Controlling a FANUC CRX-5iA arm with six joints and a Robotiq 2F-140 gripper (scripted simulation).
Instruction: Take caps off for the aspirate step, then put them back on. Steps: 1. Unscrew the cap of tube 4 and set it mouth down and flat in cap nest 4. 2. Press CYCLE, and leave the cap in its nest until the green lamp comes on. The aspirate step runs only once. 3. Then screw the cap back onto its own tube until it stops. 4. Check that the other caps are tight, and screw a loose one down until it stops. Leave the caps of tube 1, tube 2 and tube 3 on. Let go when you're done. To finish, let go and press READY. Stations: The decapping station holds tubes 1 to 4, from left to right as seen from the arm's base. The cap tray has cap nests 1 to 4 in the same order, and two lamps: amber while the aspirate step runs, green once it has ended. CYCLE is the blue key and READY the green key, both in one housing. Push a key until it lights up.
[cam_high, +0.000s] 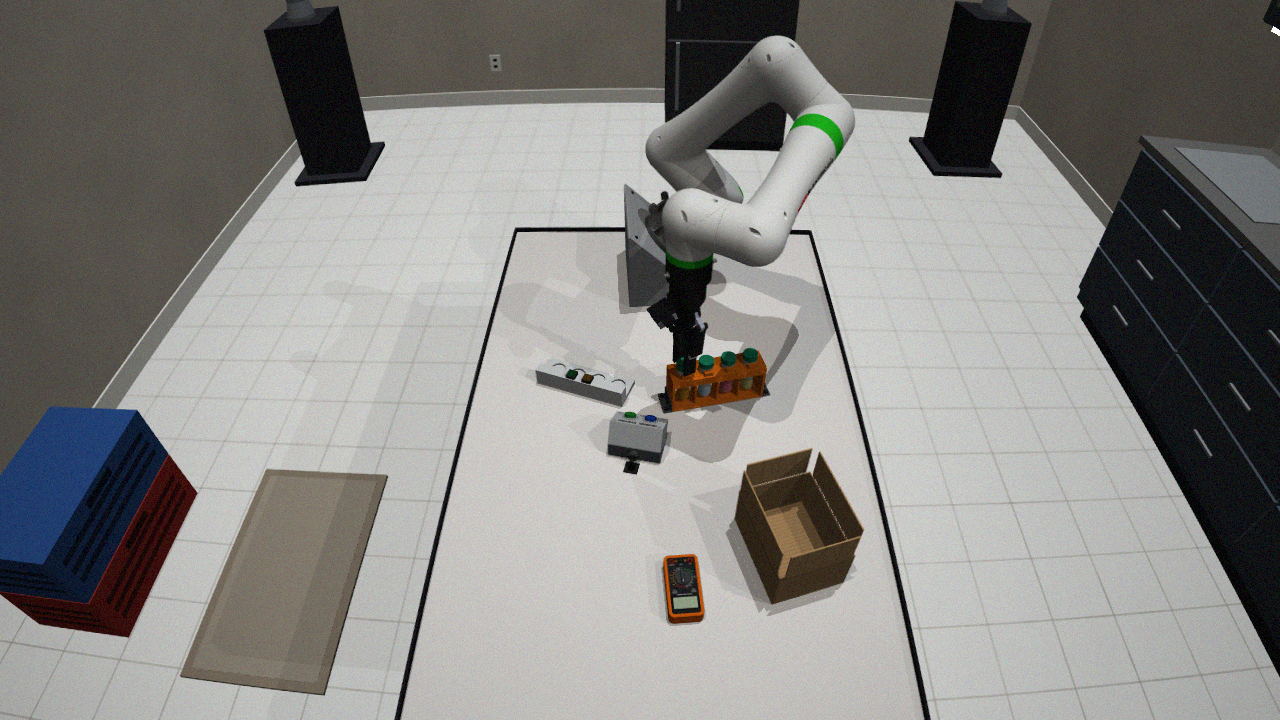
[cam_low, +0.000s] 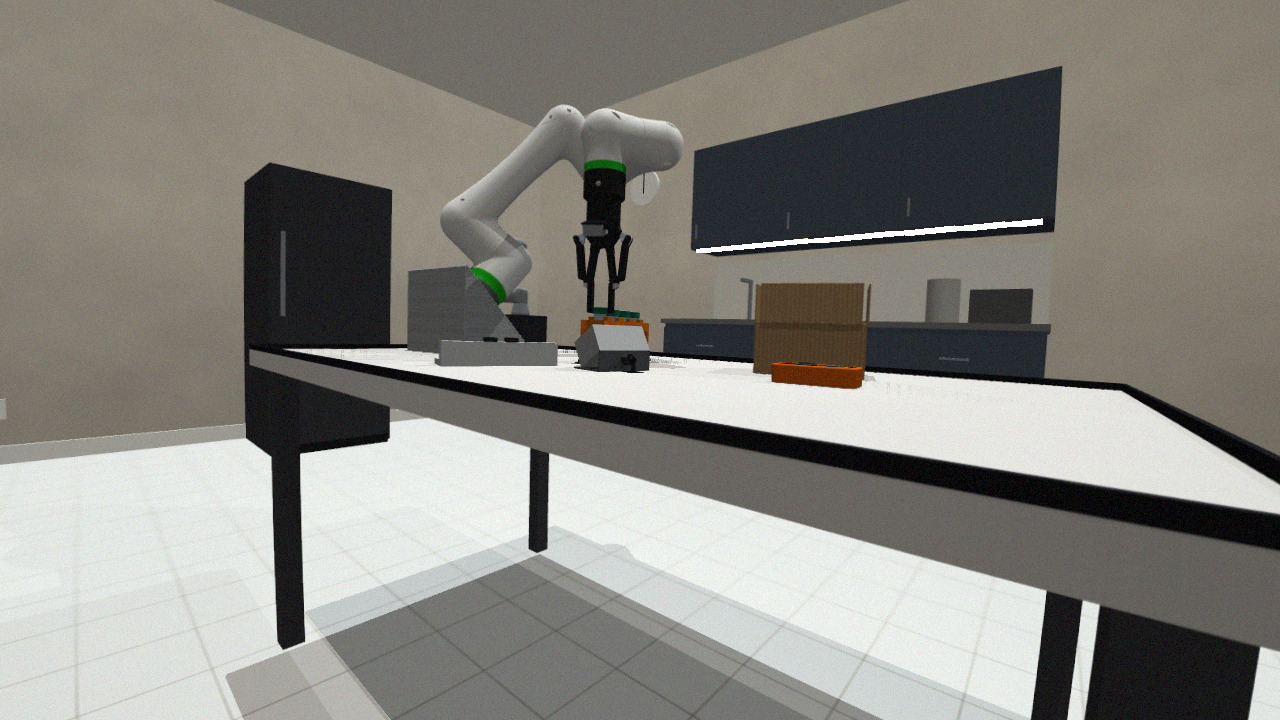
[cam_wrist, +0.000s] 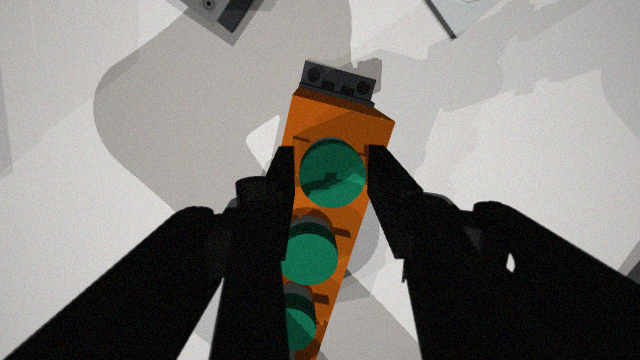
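Now: the blue cycle key 11 cm ahead of my hand, 8 cm to the right of it and 8 cm below it. From my hand the other things lie so: green ready key: 12 cm to the right, 10 cm ahead, 8 cm below; grey key housing: 12 cm ahead, 10 cm to the right, 9 cm below.
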